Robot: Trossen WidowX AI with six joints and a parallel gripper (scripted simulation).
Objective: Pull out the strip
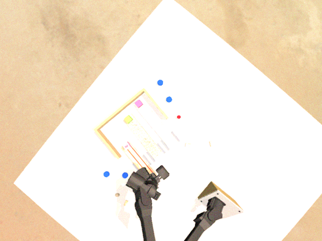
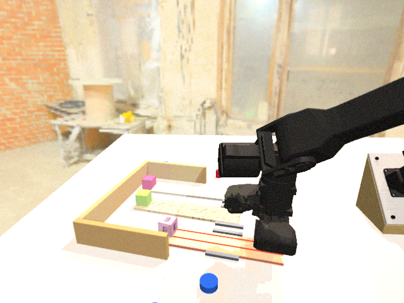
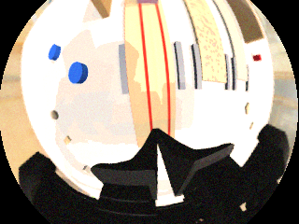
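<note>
The cube is 20 cm ahead of my gripper tip, 5 cm to the right of it and 2 cm above it. The rest, counted from my gripper tip: red cylinder (8 cm ahead, 33 cm to the right, 1 cm above).
</note>
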